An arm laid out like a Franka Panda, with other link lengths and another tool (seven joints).
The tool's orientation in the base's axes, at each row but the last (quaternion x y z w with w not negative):
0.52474 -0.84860 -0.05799 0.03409
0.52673 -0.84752 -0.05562 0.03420
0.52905 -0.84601 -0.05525 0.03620
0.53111 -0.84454 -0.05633 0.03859
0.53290 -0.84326 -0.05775 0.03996
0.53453 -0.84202 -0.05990 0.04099
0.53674 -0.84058 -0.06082 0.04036
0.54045 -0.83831 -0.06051 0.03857
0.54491 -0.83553 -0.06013 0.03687
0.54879 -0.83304 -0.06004 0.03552
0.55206 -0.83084 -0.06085 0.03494
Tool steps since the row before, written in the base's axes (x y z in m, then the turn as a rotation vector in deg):
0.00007 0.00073 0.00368 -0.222 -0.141 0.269
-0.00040 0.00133 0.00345 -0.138 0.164 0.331
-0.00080 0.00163 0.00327 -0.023 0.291 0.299
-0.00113 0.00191 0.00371 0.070 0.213 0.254
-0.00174 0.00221 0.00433 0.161 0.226 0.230
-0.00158 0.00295 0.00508 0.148 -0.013 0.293
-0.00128 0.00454 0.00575 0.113 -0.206 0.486
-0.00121 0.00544 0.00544 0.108 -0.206 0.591
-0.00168 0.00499 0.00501 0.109 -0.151 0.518
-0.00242 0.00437 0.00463 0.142 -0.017 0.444
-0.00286 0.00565 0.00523 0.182 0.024 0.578
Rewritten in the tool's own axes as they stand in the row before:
-0.00070 0.00075 -0.00361 0.225 0.171 -0.249
-0.00102 0.00139 -0.00330 -0.086 0.238 -0.303
-0.00111 0.00185 -0.00306 -0.251 0.186 -0.278
-0.00121 0.00233 -0.00343 -0.221 0.064 -0.249
-0.00122 0.00310 -0.00394 -0.272 -0.016 -0.236
-0.00197 0.00339 -0.00465 -0.050 -0.096 -0.310
-0.00357 0.00388 -0.00525 0.141 -0.116 -0.508
-0.00446 0.00409 -0.00490 0.143 -0.097 -0.611
-0.00391 0.00422 -0.00445 0.092 -0.086 -0.536
-0.00309 0.00455 -0.00402 -0.043 -0.074 -0.458
-0.00415 0.00551 -0.00447 -0.098 -0.076 -0.594

